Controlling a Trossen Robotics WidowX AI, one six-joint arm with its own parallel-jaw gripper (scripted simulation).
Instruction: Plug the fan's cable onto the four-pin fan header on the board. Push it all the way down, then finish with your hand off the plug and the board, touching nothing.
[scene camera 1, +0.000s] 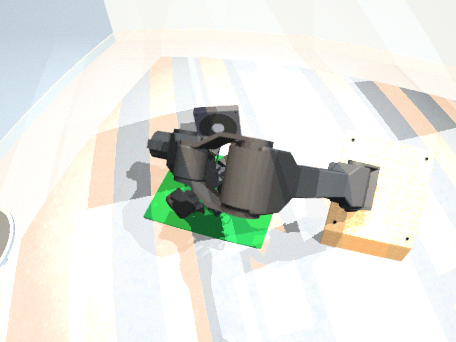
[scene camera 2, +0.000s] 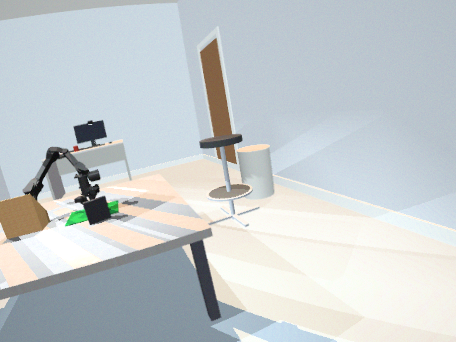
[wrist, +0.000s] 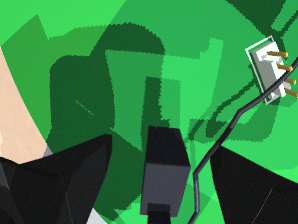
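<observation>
Scene camera 1 gives me my gripper (scene camera 1: 212, 206), along with a fan (scene camera 1: 209, 120) and a green board (scene camera 1: 250, 232). In the wrist view I can see the board as well (wrist: 81, 76), and my gripper's there too, my own gripper (wrist: 163, 148).
</observation>
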